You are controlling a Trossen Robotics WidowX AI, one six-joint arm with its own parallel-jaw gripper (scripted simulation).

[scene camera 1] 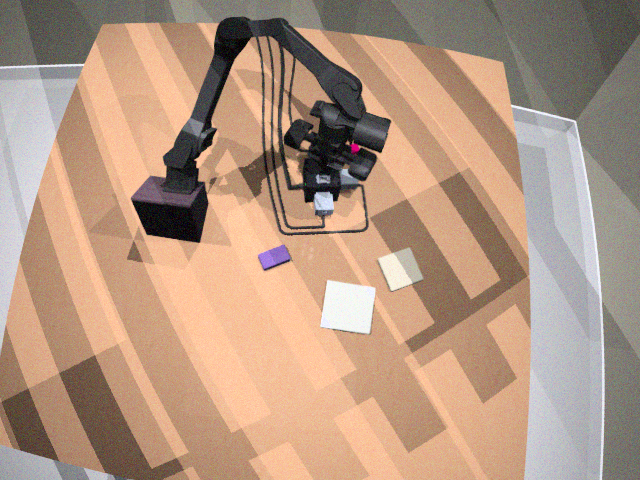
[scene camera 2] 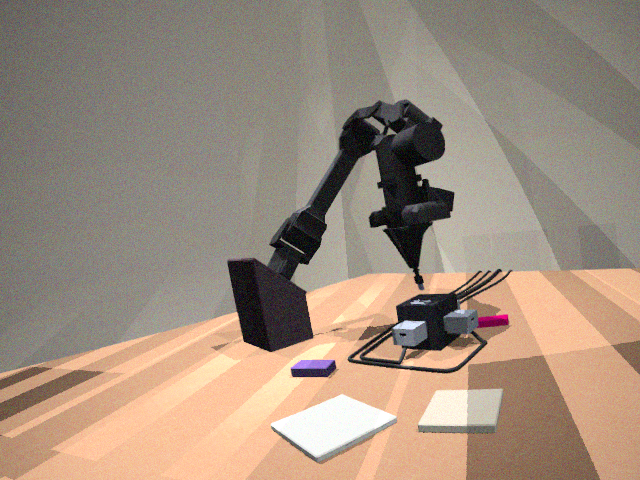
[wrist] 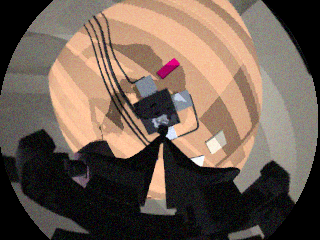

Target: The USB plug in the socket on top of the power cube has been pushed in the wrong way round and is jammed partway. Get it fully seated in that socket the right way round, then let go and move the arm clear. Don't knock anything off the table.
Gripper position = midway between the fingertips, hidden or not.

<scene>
My gripper [scene camera 2: 414, 268] carries a grey USB plug. I also see a beige tile [scene camera 2: 472, 411], a white tile [scene camera 2: 330, 427] and a black power cube [scene camera 2: 432, 313].
The beige tile shows as well in scene camera 1 [scene camera 1: 400, 269]. The white tile is seen too in scene camera 1 [scene camera 1: 347, 307]. My gripper shows as well in scene camera 1 [scene camera 1: 326, 168] and in the wrist view [wrist: 162, 139].
</scene>
